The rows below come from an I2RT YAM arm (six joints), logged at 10 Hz.
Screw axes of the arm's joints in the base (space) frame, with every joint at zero. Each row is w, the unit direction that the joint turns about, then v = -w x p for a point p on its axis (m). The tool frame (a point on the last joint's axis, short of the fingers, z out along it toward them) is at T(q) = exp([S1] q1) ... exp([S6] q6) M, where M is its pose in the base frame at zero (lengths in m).
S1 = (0, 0, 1, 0, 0, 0)
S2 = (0, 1, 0, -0.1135, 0, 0.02)
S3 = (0, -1, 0, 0.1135, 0, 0.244)
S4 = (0, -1, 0, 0.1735, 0, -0.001)
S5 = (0, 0, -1, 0, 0.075, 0)
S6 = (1, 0, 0, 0, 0.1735, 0)
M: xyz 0.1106 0 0.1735 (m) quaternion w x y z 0.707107 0 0.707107 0
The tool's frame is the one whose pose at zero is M.
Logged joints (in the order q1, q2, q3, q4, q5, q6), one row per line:
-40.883 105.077 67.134 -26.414 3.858 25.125
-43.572 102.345 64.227 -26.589 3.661 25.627
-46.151 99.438 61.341 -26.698 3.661 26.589
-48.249 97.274 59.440 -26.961 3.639 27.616
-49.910 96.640 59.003 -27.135 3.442 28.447
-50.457 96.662 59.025 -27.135 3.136 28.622
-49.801 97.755 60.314 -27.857 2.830 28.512
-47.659 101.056 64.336 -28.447 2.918 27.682
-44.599 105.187 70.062 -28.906 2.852 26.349
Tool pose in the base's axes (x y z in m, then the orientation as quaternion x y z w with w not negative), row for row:
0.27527 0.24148 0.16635 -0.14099 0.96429 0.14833 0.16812
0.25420 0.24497 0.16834 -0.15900 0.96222 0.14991 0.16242
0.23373 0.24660 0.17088 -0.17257 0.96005 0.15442 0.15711
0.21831 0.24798 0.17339 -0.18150 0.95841 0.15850 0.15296
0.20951 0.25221 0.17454 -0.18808 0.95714 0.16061 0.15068
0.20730 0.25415 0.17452 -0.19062 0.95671 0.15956 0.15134
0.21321 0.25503 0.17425 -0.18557 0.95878 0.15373 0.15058
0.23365 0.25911 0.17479 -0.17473 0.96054 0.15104 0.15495
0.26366 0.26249 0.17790 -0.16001 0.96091 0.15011 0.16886
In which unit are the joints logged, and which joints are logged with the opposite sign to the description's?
The joints are logged in degrees. Opposite sign: q1, q5.
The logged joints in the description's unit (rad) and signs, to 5 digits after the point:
0.71354 1.83394 1.17171 -0.46101 -0.06733 0.43851
0.76047 1.78626 1.12097 -0.46407 -0.06390 0.44728
0.80549 1.73552 1.07060 -0.46597 -0.06390 0.46407
0.84210 1.69775 1.03742 -0.47056 -0.06351 0.48199
0.87109 1.68669 1.02980 -0.47360 -0.06007 0.49649
0.88064 1.68707 1.03018 -0.47360 -0.05473 0.49955
0.86919 1.70615 1.05268 -0.48620 -0.04939 0.49763
0.83181 1.76376 1.12288 -0.49649 -0.05093 0.48314
0.77840 1.83586 1.22281 -0.50450 -0.04978 0.45988

